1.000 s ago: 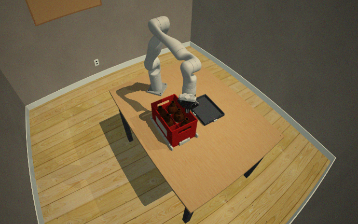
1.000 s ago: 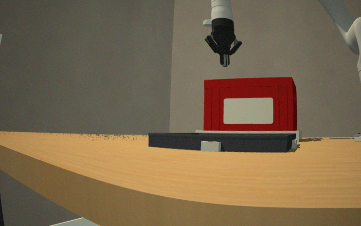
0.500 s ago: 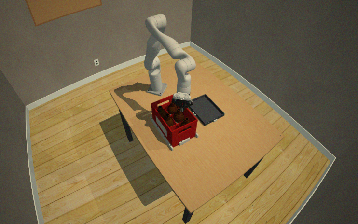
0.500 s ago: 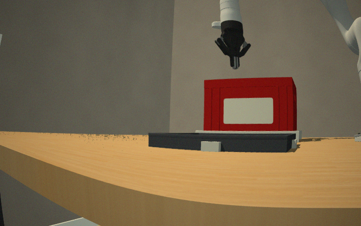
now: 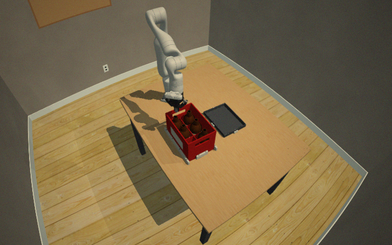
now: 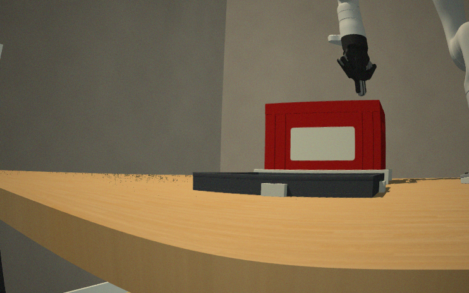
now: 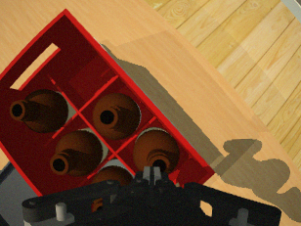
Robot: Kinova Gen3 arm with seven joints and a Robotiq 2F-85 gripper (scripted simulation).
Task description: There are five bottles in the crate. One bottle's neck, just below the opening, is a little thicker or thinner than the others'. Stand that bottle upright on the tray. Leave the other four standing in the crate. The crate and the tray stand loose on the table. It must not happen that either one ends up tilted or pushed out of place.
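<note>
Right now my hand is 70 mm short of the red crate, 50 mm to the right of it and 150 mm above it. The rest, counted from my hand: dark grey tray: 340 mm to the left, 220 mm below; then glass bottle: 150 mm ahead, 110 mm to the left, 150 mm below.
</note>
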